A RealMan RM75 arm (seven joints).
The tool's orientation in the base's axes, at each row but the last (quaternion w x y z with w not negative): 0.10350, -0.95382, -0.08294, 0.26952; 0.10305, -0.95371, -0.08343, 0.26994; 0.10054, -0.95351, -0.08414, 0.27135; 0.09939, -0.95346, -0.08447, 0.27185; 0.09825, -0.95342, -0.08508, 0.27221; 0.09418, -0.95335, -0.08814, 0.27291; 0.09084, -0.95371, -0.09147, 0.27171; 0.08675, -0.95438, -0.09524, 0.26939; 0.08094, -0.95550, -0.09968, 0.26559
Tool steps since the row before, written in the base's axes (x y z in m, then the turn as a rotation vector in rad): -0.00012, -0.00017, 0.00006, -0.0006, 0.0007, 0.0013; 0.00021, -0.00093, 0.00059, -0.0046, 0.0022, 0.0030; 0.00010, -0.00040, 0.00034, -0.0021, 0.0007, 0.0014; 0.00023, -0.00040, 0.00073, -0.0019, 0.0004, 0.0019; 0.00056, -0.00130, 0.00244, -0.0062, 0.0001, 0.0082; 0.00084, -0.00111, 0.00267, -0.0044, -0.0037, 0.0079; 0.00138, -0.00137, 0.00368, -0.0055, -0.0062, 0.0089; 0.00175, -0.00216, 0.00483, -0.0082, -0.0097, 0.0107; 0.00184, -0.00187, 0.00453, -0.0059, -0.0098, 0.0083
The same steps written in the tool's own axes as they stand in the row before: -0.00017, 0.00014, -0.00001, -0.0010, -0.0011, -0.0007; -0.00032, 0.00078, -0.00074, -0.0049, -0.0033, 0.0003; -0.00017, 0.00032, -0.00039, -0.0023, -0.0012, 0.0001; -0.00026, 0.00024, -0.00079, -0.0025, -0.0010, -0.0005; -0.00104, 0.00075, -0.00251, -0.0093, -0.0027, -0.0035; -0.00089, 0.00056, -0.00282, -0.0085, 0.0013, -0.0047; -0.00100, 0.00068, -0.00398, -0.0104, 0.0033, -0.0053; -0.00143, 0.00128, -0.00523, -0.0144, 0.0059, -0.0057; -0.00112, 0.00114, -0.00499, -0.0113, 0.0069, -0.0049
